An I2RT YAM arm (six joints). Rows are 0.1 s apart.
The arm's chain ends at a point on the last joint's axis. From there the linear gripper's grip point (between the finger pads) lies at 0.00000 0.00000 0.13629 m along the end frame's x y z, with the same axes.
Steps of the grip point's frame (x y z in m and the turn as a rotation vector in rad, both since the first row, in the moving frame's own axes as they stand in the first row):
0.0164 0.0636 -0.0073 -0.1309 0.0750 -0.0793
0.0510 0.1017 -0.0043 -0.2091 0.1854 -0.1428
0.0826 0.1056 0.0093 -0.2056 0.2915 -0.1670
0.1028 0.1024 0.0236 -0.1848 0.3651 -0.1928
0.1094 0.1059 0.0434 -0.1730 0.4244 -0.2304
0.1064 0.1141 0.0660 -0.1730 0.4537 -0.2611
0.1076 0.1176 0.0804 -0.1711 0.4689 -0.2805
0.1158 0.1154 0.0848 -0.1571 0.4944 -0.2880
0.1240 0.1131 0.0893 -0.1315 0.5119 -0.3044
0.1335 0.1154 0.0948 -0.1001 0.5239 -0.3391
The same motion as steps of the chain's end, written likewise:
0.0055 0.0463 -0.0058 -0.1309 0.0750 -0.0793
0.0241 0.0755 0.0010 -0.2091 0.1854 -0.1428
0.0416 0.0816 0.0179 -0.2056 0.2915 -0.1670
0.0523 0.0828 0.0348 -0.1848 0.3651 -0.1928
0.0514 0.0899 0.0574 -0.1730 0.4244 -0.2304
0.0446 0.0996 0.0817 -0.1730 0.4537 -0.2611
0.0439 0.1043 0.0969 -0.1711 0.4689 -0.2805
0.0493 0.1046 0.1026 -0.1571 0.4944 -0.2880
0.0558 0.1066 0.1078 -0.1315 0.5119 -0.3044
0.0645 0.1144 0.1135 -0.1001 0.5239 -0.3391

